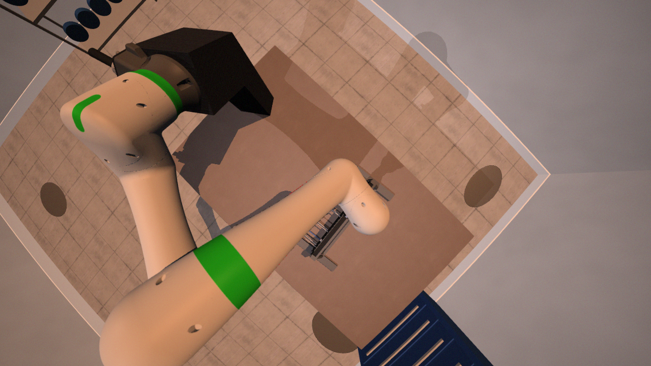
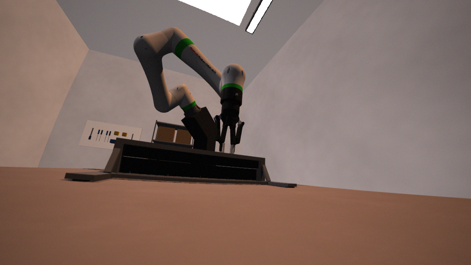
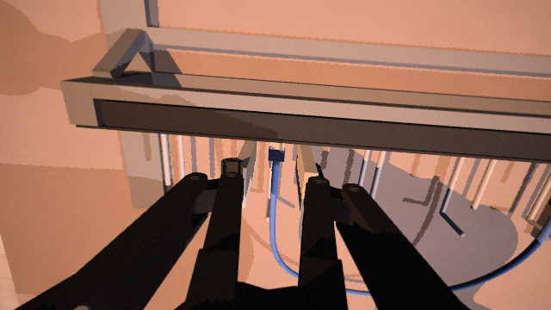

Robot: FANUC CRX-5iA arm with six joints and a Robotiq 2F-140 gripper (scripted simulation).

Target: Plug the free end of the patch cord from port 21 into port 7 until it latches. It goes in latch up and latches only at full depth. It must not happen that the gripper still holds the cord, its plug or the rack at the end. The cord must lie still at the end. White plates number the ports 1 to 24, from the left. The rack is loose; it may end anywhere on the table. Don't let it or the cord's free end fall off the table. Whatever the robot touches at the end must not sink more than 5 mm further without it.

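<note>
Right now my hand is 3 cm above the plug and 1 cm short of it.
</note>
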